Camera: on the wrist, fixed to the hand. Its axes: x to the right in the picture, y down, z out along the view.
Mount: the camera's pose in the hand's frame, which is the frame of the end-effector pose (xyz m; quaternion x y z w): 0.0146 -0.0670 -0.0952 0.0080 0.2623 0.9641 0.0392
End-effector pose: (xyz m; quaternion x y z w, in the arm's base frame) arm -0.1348 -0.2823 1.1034 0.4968 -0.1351 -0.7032 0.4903
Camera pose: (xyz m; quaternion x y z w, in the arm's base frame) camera -0.0932 -0.2337 1.0050 0.0776 -0.3613 0.5766 0.7287
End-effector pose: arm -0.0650 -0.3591 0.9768 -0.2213 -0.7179 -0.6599 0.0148
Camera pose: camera -0.1265 -0.4477 0.9306 -0.5276 0.1838 -0.0639 0.8269
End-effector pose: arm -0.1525 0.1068 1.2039 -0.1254 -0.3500 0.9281 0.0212
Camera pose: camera -0.1463 0.2205 1.1757 0.5856 -0.1202 -0.0267 0.8012
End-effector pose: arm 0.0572 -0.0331 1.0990 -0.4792 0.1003 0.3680 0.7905
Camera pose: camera 0.1315 -0.1232 1.0878 0.0123 -0.6763 -0.6501 0.3463
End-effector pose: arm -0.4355 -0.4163 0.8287 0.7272 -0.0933 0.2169 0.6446
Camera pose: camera -0.4133 -0.3109 0.7821 0.1132 0.5339 -0.8215 0.1652
